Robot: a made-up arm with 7 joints. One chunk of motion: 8 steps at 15 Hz.
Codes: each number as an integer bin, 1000 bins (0 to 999) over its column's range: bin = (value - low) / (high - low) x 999, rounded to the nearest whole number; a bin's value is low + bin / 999 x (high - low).
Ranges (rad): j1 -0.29..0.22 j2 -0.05..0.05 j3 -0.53..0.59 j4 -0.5..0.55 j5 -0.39..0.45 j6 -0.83..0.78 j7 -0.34..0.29
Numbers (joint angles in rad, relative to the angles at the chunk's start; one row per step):
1: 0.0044 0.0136 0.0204 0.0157 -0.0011 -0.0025 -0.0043
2: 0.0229 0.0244 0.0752 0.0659 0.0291 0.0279 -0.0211
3: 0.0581 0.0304 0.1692 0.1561 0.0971 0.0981 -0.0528
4: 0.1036 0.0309 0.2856 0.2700 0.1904 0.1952 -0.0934
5: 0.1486 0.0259 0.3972 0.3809 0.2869 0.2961 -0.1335
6: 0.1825 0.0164 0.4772 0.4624 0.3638 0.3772 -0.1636
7: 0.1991 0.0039 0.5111 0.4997 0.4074 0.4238 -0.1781
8: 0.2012 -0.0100 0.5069 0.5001 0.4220 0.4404 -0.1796
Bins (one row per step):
1: 577 635 491 491 463 513 532
2: 613 743 540 538 498 532 506
3: 682 803 624 624 579 576 455
4: 771 808 727 733 690 636 391
5: 859 758 827 838 805 699 327
6: 926 663 898 916 896 749 280
7: 958 538 929 951 948 778 257
8: 962 400 925 952 966 788 254

